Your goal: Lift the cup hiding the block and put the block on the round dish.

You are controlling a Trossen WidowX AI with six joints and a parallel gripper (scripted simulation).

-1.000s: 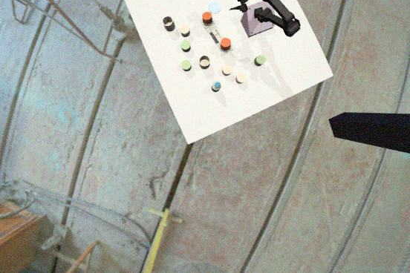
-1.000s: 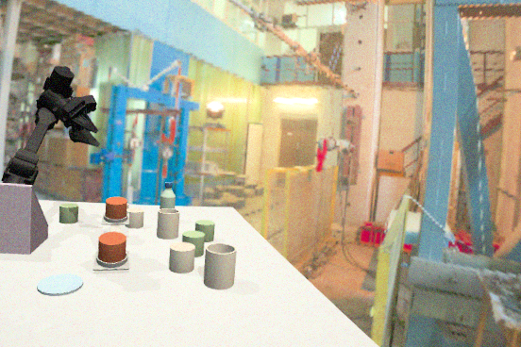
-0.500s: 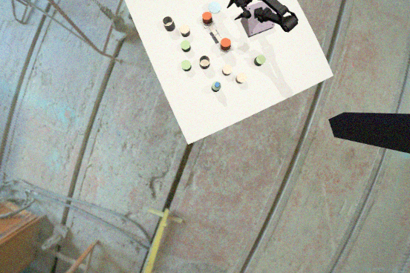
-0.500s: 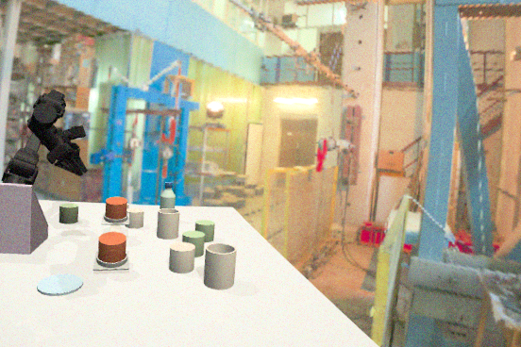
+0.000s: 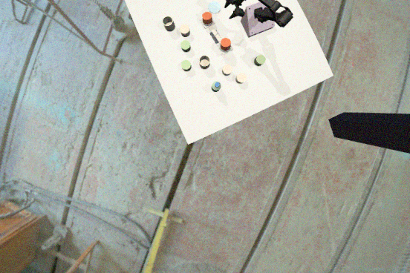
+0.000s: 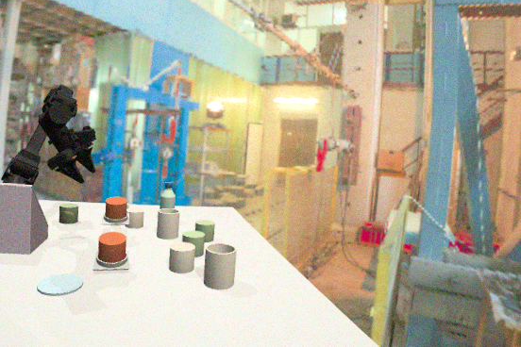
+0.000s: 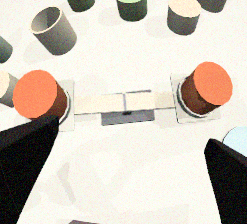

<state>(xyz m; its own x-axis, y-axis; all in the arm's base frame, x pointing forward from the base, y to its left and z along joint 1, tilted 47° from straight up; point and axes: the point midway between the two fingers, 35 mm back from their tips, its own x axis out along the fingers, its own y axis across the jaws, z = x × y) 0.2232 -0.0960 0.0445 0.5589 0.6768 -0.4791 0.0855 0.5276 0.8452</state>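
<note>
Right now my gripper tip is 10 cm short of the orange cup, 12 cm to the left of it and 17 cm above it. The rest, counted from my gripper tip: pale blue round dish: 1 cm behind, 20 cm to the right, 23 cm below; then blue-topped cylinder: 23 cm ahead, 40 cm to the left, 12 cm below; then teal block: 9 cm ahead, 10 cm to the right, 19 cm below.
</note>
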